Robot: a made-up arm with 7 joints.
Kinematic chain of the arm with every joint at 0, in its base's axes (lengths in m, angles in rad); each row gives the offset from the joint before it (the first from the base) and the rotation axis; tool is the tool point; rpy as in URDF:
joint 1: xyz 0 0 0.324 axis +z
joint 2: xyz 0 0 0 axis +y
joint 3: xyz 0 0 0.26 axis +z
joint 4: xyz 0.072 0 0 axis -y
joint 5: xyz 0.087 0 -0.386 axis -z
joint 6: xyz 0 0 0 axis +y
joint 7: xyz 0.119 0 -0.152 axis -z
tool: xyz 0 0 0 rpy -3.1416 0 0
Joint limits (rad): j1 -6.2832..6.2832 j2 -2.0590..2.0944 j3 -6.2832..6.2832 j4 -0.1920..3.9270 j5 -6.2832..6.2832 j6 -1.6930..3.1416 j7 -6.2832..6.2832
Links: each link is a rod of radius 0.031 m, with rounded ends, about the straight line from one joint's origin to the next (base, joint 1, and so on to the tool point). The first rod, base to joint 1, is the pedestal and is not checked.
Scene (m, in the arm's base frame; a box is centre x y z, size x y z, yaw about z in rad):
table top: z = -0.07
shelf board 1: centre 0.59 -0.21 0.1 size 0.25 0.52 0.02 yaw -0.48
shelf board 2: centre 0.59 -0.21 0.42 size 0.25 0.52 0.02 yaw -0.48
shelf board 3: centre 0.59 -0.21 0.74 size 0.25 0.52 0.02 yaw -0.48
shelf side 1: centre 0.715 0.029 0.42 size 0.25 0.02 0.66 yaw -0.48
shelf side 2: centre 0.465 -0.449 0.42 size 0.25 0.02 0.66 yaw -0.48
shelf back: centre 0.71 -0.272 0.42 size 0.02 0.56 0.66 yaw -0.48
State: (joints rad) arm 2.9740 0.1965 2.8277 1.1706 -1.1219 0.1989 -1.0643
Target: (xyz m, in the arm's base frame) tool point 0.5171 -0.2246 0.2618
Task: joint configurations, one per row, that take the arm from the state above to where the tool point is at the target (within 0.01 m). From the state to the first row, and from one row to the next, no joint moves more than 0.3 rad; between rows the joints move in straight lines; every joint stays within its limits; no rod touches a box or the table.
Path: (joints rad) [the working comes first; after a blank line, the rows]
Joints at the target: 2.9464 -0.0360 2.8019 0.8115 -1.1659 0.2526 -1.0643
Straight joint move there: touches shelf board 2.

1: 2.9473 0.4185 2.8069 0.9667 -1.2134 0.0632 -1.0643
2: 2.9206 0.6406 2.7862 0.7628 -1.3050 -0.0725 -1.0643
3: 2.8940 0.8626 2.7654 0.5589 -1.3965 -0.2082 -1.0643
4: 2.8145 0.6801 2.6947 0.3509 -1.4491 -0.2279 -1.0643
5: 2.7350 0.4976 2.6241 0.1429 -1.5017 -0.2476 -1.0643
6: 2.8055 0.3198 2.6833 0.3657 -1.3898 -0.0809 -1.0643
7: 2.8759 0.1419 2.7426 0.5886 -1.2779 0.0859 -1.0643
8: 2.9464 -0.0360 2.8019 0.8115 -1.1659 0.2526 -1.0643

